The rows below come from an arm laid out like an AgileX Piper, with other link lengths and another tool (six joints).
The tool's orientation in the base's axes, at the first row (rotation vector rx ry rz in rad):
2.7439, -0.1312, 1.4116
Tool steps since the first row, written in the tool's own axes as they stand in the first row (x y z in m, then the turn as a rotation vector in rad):
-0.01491, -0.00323, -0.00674, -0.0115, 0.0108, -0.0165
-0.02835, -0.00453, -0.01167, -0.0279, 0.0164, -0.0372
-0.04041, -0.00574, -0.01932, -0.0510, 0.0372, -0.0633
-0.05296, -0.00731, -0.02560, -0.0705, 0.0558, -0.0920
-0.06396, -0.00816, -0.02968, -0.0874, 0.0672, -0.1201
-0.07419, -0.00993, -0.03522, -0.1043, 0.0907, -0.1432
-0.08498, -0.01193, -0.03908, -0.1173, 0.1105, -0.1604
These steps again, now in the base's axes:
-0.01376, 0.00456, -0.00824, -0.0211, -0.0087, 0.0003
-0.02540, 0.00696, -0.01633, -0.0479, -0.0117, -0.0010
-0.03846, 0.00944, -0.02171, -0.0845, -0.0290, -0.0044
-0.05065, 0.01218, -0.02828, -0.1208, -0.0440, -0.0034
-0.06023, 0.01394, -0.03487, -0.1545, -0.0521, -0.0008
-0.07046, 0.01670, -0.03999, -0.1853, -0.0726, -0.0009
-0.07963, 0.01958, -0.04655, -0.2087, -0.0902, -0.0013

